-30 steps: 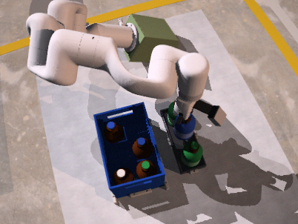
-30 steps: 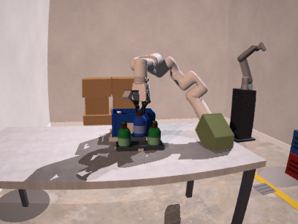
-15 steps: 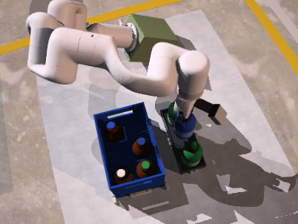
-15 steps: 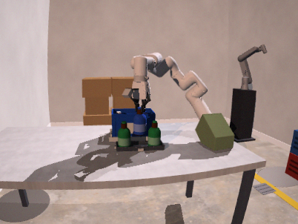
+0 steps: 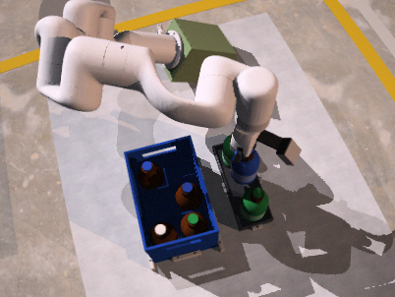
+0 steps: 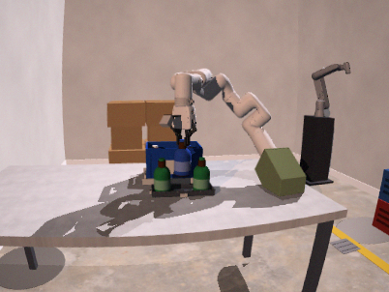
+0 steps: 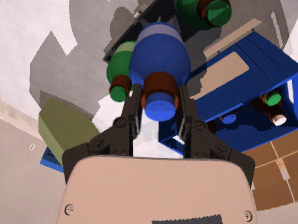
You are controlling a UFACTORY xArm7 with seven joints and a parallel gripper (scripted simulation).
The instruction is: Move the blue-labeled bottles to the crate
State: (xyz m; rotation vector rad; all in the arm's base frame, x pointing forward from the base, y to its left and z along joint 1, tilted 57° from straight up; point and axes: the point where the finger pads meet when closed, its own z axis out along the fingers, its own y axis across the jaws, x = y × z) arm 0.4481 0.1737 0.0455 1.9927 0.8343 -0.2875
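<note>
Right now my hand is 7 cm above the blue-labeled bottle. Round my hand: black tray 22 cm below; then blue crate 1 cm ahead, 21 cm to the right, 15 cm below.
</note>
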